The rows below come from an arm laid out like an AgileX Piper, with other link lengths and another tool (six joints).
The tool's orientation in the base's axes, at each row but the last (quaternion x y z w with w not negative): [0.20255, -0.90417, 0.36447, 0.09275]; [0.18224, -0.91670, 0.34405, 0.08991]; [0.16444, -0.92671, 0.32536, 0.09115]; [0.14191, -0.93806, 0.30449, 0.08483]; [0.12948, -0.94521, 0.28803, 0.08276]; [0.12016, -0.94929, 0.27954, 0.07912]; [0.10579, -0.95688, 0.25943, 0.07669]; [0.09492, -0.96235, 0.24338, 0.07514]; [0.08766, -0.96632, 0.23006, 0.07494]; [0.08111, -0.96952, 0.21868, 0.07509]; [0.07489, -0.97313, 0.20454, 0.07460]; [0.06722, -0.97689, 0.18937, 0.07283]
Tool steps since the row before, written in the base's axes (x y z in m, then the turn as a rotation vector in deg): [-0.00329, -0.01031, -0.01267, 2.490, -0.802, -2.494]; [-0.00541, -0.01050, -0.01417, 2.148, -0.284, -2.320]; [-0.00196, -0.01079, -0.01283, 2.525, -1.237, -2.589]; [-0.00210, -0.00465, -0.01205, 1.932, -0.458, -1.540]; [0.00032, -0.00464, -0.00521, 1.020, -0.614, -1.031]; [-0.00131, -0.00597, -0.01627, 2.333, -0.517, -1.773]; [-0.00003, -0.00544, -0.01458, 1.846, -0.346, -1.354]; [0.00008, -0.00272, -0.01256, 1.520, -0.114, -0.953]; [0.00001, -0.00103, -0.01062, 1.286, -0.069, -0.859]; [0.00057, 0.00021, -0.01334, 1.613, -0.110, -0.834]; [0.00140, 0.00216, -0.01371, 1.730, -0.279, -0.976]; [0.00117, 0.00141, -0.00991, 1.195, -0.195, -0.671]
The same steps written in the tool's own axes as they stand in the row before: [0.00205, 0.00258, 0.01633, -2.790, -0.053, 2.297]; [0.00371, 0.00330, 0.01777, -2.567, 0.339, 1.837]; [0.00093, 0.00014, 0.01685, -2.757, -0.344, 2.624]; [0.00002, 0.00366, 0.01256, -2.106, -0.126, 1.364]; [-0.00059, -0.00108, 0.00687, -1.089, -0.251, 1.110]; [-0.00118, 0.00382, 0.01691, -2.527, -0.149, 1.564]; [-0.00203, 0.00242, 0.01524, -2.000, -0.089, 1.164]; [-0.00208, 0.00334, 0.01224, -1.641, 0.001, 0.735]; [-0.00184, 0.00368, 0.00985, -1.402, 0.048, 0.656]; [-0.00300, 0.00557, 0.01176, -1.711, -0.061, 0.615]; [-0.00403, 0.00701, 0.01137, -1.831, -0.180, 0.799]; [-0.00296, 0.00468, 0.00842, -1.264, -0.127, 0.550]
